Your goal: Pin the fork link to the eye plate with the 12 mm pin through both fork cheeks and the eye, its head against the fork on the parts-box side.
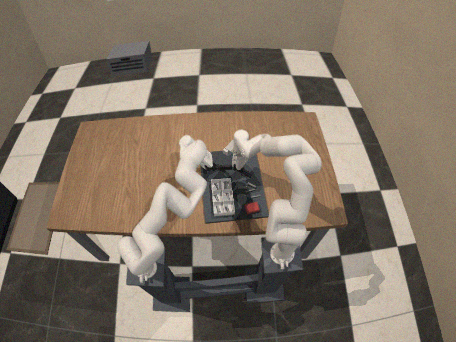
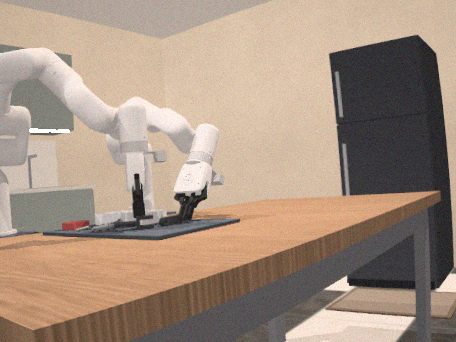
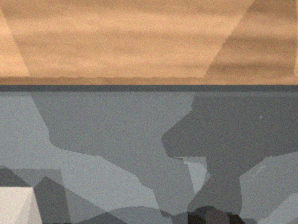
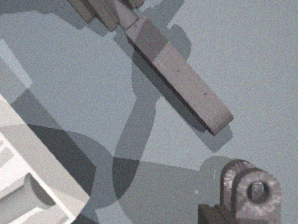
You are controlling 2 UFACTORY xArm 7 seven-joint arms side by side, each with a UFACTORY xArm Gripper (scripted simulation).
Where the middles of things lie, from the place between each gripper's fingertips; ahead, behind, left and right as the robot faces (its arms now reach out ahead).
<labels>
My right hand is 50 mm to the right of the dark mat [image 1: 240, 198], 50 mm past it and 50 mm above it.
Now: left hand 10 cm past the dark mat, 10 cm to the left of it and 3 cm above it.
</labels>
